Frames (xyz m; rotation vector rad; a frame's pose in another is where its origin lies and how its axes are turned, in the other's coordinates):
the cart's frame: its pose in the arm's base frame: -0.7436 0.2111 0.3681 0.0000 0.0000 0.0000
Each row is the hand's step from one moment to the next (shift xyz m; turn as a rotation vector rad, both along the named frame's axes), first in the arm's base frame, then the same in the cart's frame.
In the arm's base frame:
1: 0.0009 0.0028 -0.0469 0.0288 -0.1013 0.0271
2: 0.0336 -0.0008 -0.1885 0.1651 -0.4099 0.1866
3: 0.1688 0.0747 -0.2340 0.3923 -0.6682 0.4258
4: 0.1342 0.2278 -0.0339 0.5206 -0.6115 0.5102
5: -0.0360 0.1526 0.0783 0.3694 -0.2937 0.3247
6: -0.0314 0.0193 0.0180 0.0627 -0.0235 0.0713
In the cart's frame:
1: 0.0009 0.0028 -0.0469 0.0288 -0.1013 0.0271
2: 0.0336 -0.0008 -0.1885 0.1651 -0.4099 0.1866
3: 0.1688 0.0747 -0.2340 0.3923 -0.6682 0.4258
4: 0.1342 0.2278 -0.0339 0.5206 -0.6115 0.5102
5: -0.0360 0.1526 0.0783 0.3694 -0.2937 0.3247
6: -0.0314 0.0193 0.0180 0.0627 -0.0235 0.0713

